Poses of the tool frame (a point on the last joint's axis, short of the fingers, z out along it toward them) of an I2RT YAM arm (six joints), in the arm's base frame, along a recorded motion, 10 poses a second.
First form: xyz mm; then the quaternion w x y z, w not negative.
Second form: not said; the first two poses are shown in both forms.
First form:
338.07 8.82 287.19 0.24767 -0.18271 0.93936 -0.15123
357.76 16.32 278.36 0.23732 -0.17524 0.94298 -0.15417
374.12 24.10 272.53 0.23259 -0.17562 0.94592 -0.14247
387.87 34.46 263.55 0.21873 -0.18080 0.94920 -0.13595
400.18 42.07 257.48 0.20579 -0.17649 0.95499 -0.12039
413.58 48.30 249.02 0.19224 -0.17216 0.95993 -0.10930
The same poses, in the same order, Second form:
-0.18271 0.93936 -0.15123 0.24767 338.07 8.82 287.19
-0.17524 0.94298 -0.15417 0.23732 357.76 16.32 278.36
-0.17562 0.94592 -0.14247 0.23259 374.12 24.10 272.53
-0.18080 0.94920 -0.13595 0.21873 387.87 34.46 263.55
-0.17649 0.95499 -0.12039 0.20579 400.18 42.07 257.48
-0.17216 0.95993 -0.10930 0.19224 413.58 48.30 249.02

